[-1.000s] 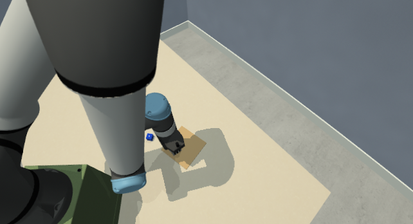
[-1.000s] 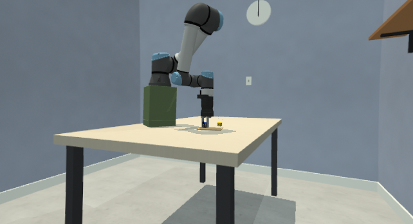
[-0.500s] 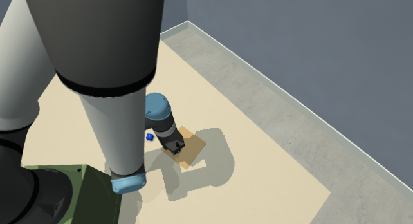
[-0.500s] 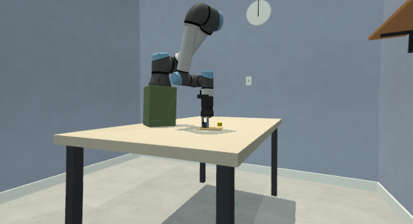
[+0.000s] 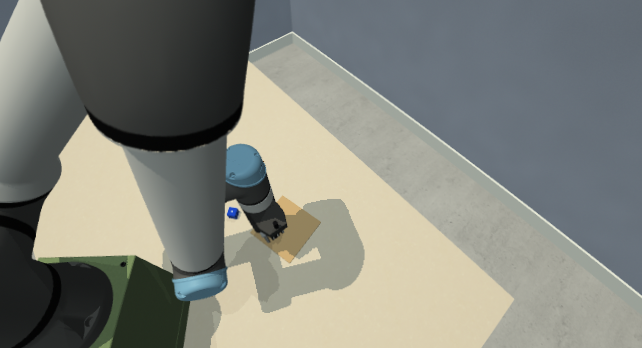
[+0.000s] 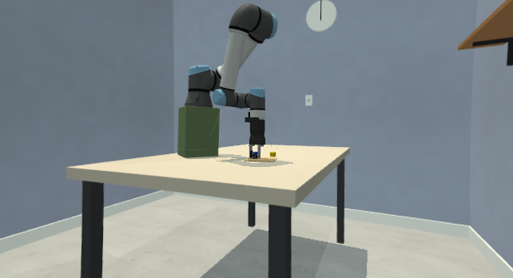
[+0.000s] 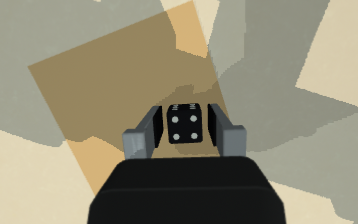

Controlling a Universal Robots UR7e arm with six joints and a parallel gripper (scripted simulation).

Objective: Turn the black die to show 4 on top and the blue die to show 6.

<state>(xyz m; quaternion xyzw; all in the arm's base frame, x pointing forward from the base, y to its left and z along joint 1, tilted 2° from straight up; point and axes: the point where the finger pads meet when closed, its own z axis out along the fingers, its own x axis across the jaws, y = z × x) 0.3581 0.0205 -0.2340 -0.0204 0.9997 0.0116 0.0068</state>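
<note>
Now: the black die 1 cm below my hand. The rest, counted from my hand: tan mat (4 cm ahead, 2 cm below); then blue die (12 cm to the left, 7 cm behind, 1 cm below); then yellow die (16 cm to the left, 2 cm ahead, 1 cm below).
</note>
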